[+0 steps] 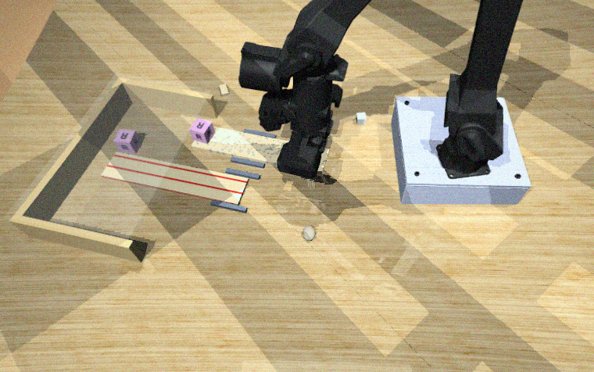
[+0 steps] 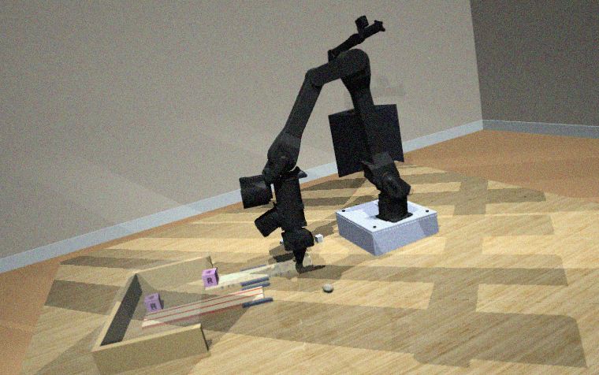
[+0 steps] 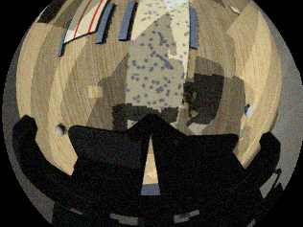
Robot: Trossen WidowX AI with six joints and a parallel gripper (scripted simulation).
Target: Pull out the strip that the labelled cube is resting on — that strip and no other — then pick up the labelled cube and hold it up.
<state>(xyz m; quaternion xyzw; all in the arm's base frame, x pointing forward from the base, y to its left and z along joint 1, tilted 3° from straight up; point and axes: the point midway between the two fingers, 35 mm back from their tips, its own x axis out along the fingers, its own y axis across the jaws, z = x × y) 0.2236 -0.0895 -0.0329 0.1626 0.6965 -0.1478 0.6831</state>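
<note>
My gripper tip is 50 mm to the left of the flat tile and 30 mm past it. Also, from my gripper tip: speckled tan strip: 90 mm ahead, 40 mm to the right; then grey pebble: 150 mm to the left, 30 mm ahead.
</note>
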